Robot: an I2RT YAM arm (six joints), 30 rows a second.
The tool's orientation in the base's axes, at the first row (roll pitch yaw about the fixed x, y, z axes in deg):
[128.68 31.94 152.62]
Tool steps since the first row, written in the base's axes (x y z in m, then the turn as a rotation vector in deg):
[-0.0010 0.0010 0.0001 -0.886 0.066 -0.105]
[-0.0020 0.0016 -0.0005 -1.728 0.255 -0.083]
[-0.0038 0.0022 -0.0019 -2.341 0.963 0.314]
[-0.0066 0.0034 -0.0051 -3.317 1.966 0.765]
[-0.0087 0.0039 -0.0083 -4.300 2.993 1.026]
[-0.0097 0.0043 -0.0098 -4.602 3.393 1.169]
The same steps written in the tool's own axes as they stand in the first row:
[0.0011 0.0009 -0.0002 0.749 0.050 -0.487]
[0.0024 0.0010 -0.0002 1.446 0.272 -0.946]
[0.0047 0.0007 -0.0003 1.974 1.111 -1.173]
[0.0090 -0.0003 0.0002 2.862 2.234 -1.507]
[0.0125 -0.0019 0.0008 3.865 3.250 -1.731]
[0.0142 -0.0025 0.0012 4.174 3.667 -1.787]

